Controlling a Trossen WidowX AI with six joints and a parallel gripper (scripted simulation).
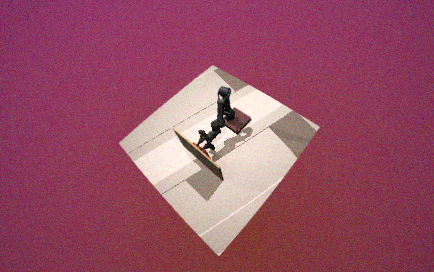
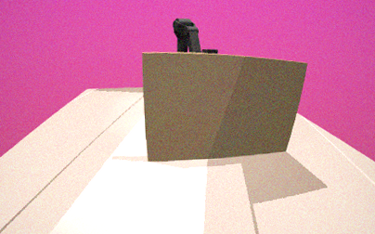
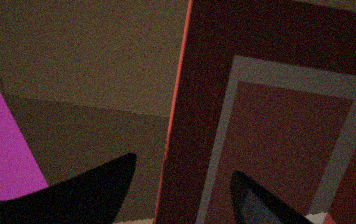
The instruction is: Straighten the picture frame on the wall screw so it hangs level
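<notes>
My gripper tip is 5 cm above the picture frame, 2 cm to the right of it and 1 cm short of it. From my gripper tip the other things lie so: wall panel 5 cm below, 2 cm ahead, 1 cm to the left.
</notes>
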